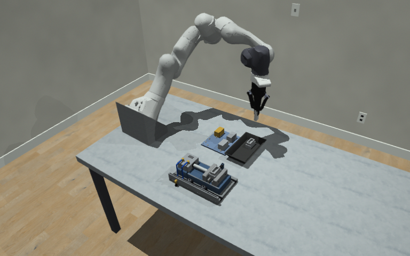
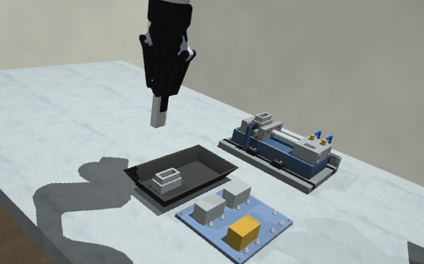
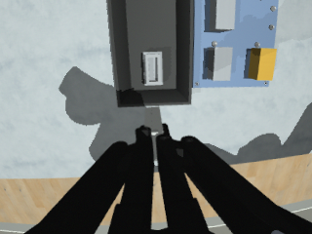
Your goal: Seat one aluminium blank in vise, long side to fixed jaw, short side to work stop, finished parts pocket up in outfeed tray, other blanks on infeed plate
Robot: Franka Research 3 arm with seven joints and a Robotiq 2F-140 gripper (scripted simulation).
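Right now my hand is 410 mm to the left of the fixed jaw, 130 mm above it and 30 mm short of it. Round my hand: brass blank 220 mm behind, 180 mm below, 50 mm to the right.
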